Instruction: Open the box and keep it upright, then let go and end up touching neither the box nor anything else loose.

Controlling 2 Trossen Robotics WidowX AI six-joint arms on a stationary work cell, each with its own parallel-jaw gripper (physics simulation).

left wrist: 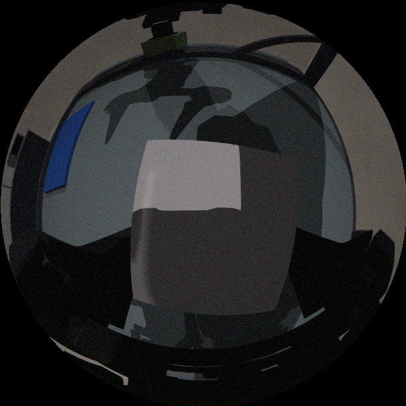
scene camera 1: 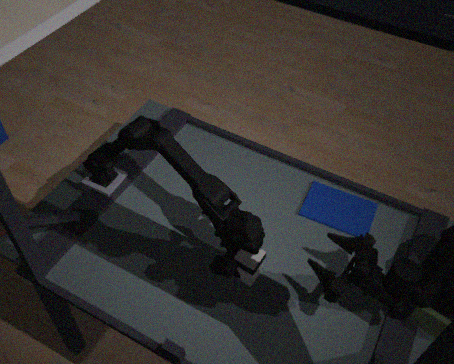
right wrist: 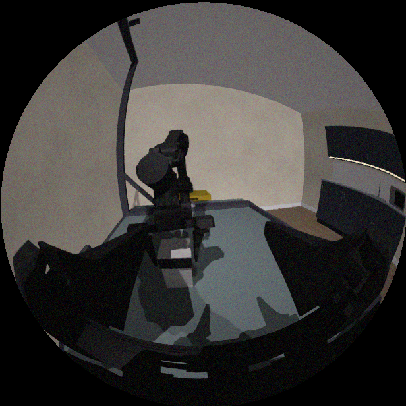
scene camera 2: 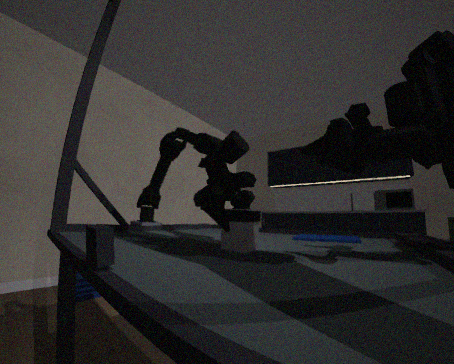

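Where they show: left gripper, fingertip midpoint: (scene camera 1: 246,264) (scene camera 2: 239,229); right gripper, fingertip midpoint: (scene camera 1: 318,246) (scene camera 2: 309,156); left arm's base at its link origin: (scene camera 1: 104,177) (scene camera 2: 146,221); right arm's base at its link origin: (scene camera 1: 446,304).
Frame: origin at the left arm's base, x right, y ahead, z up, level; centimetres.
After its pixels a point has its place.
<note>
The box (scene camera 1: 248,275) @[x 11.1, y 54.9, z 1.6 cm] (scene camera 2: 239,238) @[x 11.1, y 54.8, z -0.3 cm] (left wrist: 192,175) (right wrist: 177,277) is a small light-coloured block shape with a dark band below its pale top. It stands upright on the table (scene camera 1: 110,305) @[x 33.0, y 25.9, z -3.4 cm], and its lid looks closed. My left gripper (scene camera 1: 239,260) @[x 8.1, y 53.0, z 1.3 cm] (scene camera 2: 235,216) (left wrist: 215,228) (right wrist: 175,263) is open and low at the box, with one finger on either side of it. Nothing is held. Whether a finger touches the box cannot be told; one finger is partly hidden in scene camera 1. My right gripper (scene camera 1: 320,248) @[x 5.2, y 69.1, z 17.8 cm] (right wrist: 206,230) is open and empty, apart from the box.
A flat blue panel (scene camera 1: 340,207) @[x -26.2, y 69.3, z -2.5 cm] (scene camera 2: 327,239) @[x -18.3, y 69.9, z -2.6 cm] (left wrist: 67,150) lies near the table's far edge in scene camera 1. A dark upright post (scene camera 2: 65,190) @[x 33.9, y 5.6, z 9.5 cm] stands at the table edge. A green block (scene camera 1: 432,320) @[x 1.2, y 99.9, z 2.5 cm] (left wrist: 164,43) is by the right arm's base.
</note>
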